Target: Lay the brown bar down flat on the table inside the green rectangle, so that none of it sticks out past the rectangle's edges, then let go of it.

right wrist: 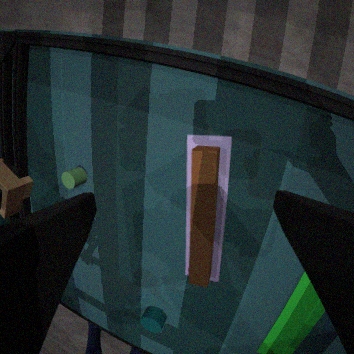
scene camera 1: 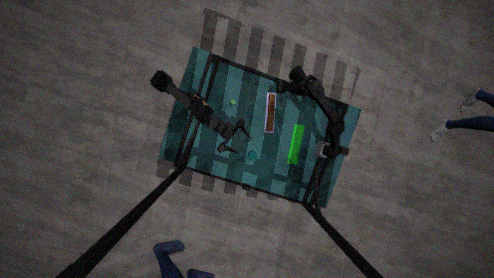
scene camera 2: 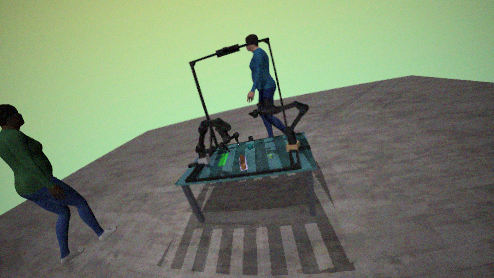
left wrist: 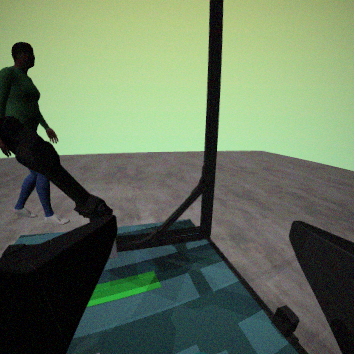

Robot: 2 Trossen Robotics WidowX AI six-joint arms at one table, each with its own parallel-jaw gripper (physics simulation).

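Frame: origin at the left arm's base, x ahead, y left, z up, level; centimetres.
Seen in the pictures: left gripper, fingertip midpoint: (scene camera 1: 245,146) (scene camera 2: 250,112) (left wrist: 203,226); right gripper, fingertip midpoint: (right wrist: 185,200) (scene camera 2: 234,148); left arm's base, origin of the base link: (scene camera 2: 292,142); right arm's base, origin of the base link: (scene camera 1: 328,150) (scene camera 2: 202,156).
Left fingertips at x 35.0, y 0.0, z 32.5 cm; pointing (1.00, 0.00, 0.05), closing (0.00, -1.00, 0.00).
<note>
Offsets run from my left fingertips to a thing's middle. "pt": to the spot under its first point.
The brown bar {dx +4.8, dy +26.5, dz -37.5 cm} (scene camera 1: 270,112) (scene camera 2: 243,162) (right wrist: 205,215) lies flat on a pale lavender rectangle (scene camera 1: 270,132) (right wrist: 224,200). The green rectangle {pt dx +32.0, dy +20.6, dz -39.0 cm} (scene camera 1: 295,144) (scene camera 2: 223,159) (left wrist: 125,288) is a separate flat patch, to the right of the bar in scene camera 1; a finger hides part of it in the right wrist view. My right gripper (right wrist: 185,200) is open and empty, above the table, with the bar below and between its fingers in its wrist view. My left gripper (scene camera 1: 244,144) (left wrist: 203,226) is open and empty, raised above the table, left of the bar in scene camera 1.
A small yellow-green cylinder {dx -18.7, dy +16.3, dz -37.5 cm} (scene camera 1: 233,102) (right wrist: 74,177) and a teal cylinder {dx +12.6, dy -3.3, dz -37.6 cm} (scene camera 1: 252,155) (right wrist: 154,319) stand on the table left of the bar in scene camera 1. A black upright post (left wrist: 212,120) rises at the table's edge. Striped shadows cross the table.
</note>
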